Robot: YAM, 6 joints.
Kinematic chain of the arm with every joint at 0, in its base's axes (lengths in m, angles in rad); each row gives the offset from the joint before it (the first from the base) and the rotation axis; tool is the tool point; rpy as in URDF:
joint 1: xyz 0 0 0.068 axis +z
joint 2: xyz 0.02 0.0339 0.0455 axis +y
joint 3: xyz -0.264 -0.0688 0 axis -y
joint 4: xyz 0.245 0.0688 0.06 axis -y
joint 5: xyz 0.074 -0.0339 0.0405 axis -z
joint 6: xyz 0.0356 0 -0.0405 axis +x
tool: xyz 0 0 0 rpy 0 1.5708 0
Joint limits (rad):
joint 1: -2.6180..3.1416
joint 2: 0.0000..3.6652
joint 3: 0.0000..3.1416
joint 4: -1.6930..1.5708
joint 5: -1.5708..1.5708
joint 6: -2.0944..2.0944
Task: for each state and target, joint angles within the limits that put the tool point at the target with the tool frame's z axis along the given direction. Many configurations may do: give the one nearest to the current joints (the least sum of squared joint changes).
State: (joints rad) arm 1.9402 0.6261 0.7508 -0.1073 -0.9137 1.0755
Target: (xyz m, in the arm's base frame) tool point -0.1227 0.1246 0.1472 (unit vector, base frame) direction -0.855 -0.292 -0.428
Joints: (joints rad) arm 2.1703 1.1353 0.3723 -0.2944 -1.0570 1.0755
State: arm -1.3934 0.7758 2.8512 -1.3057 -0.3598 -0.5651
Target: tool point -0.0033 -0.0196 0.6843 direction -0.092 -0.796 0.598
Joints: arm -1.5680 1.2830 2.6651 -0.7376 0.0944 -0.5651
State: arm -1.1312 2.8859 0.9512 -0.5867 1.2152 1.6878
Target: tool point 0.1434 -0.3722 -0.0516 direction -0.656 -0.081 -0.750
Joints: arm -1.1467 2.6679 1.5912 -0.7499 0.6834 1.6878
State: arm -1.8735 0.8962 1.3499 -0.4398 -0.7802 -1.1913
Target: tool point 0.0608 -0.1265 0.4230 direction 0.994 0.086 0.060
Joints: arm -1.3772 0.7716 0.8837 0.3997 -1.4479 -1.1913
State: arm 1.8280 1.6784 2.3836 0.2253 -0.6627 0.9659
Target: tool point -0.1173 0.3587 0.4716 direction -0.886 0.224 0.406
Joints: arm 1.8106 1.7117 1.5961 0.8746 -0.9398 0.9659
